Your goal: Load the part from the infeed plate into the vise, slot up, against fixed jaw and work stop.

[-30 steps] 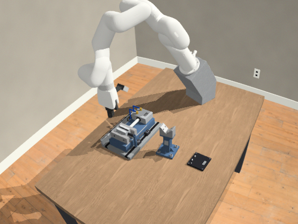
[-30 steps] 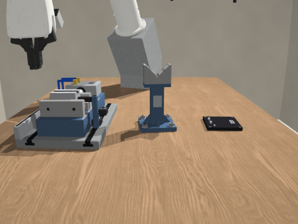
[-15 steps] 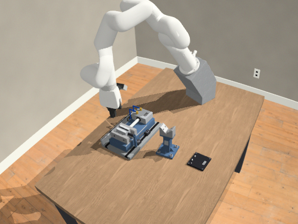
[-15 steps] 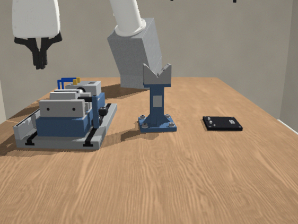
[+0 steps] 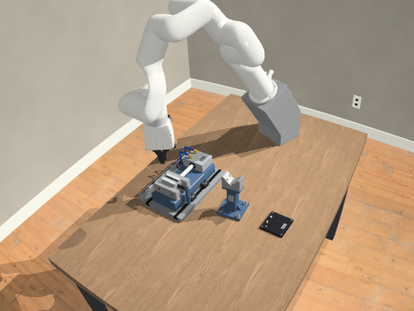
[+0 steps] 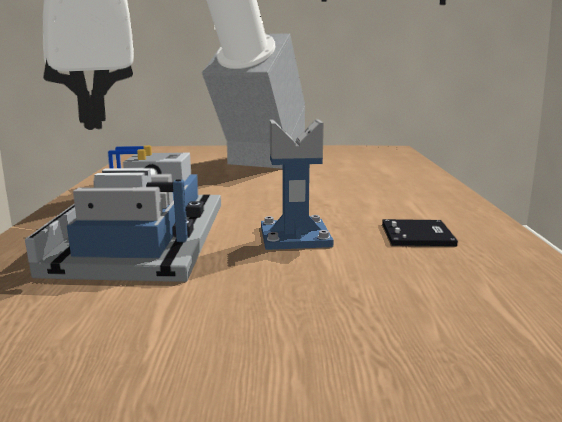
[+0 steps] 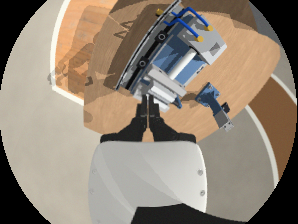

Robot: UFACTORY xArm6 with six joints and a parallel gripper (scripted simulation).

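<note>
Now: hand 8 cm above the part, 4 cm to the right of it and 1 cm short of it. The rest, counted from my hand: fixed jaw (10 cm below, 4 cm to the left, 4 cm ahead); then black stop rod (9 cm to the left, 9 cm below, 1 cm ahead); then moving jaw (10 cm below, 4 cm to the left, 2 cm behind).
</note>
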